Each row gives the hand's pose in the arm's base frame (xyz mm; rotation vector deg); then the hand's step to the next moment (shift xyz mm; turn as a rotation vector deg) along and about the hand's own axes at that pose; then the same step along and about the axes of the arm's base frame.
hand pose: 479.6 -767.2 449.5 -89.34 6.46 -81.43
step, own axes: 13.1 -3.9 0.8 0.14 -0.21 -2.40
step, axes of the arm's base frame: 2.7 -5.9 12.1 -1.98 -1.37 -0.16
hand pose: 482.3 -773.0 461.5 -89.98 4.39 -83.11
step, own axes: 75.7 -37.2 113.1 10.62 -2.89 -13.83
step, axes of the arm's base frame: 92.3 39.4 99.2 -9.45 -12.99 7.37
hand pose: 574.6 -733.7 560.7 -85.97 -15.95 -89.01
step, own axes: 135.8 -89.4 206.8 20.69 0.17 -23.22
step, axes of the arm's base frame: 96.9 134.6 204.2 -11.74 -25.82 12.76
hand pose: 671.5 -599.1 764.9 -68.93 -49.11 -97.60
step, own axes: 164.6 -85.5 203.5 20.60 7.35 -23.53
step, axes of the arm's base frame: -32.0 171.5 213.0 -5.25 -28.91 12.98
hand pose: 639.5 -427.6 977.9 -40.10 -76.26 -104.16
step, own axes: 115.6 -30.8 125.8 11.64 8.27 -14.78
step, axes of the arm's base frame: -91.0 95.1 113.1 0.46 -18.43 9.08
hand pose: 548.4 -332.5 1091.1 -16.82 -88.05 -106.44
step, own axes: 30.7 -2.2 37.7 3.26 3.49 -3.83
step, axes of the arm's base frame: -33.3 23.9 26.2 0.79 -4.94 3.53
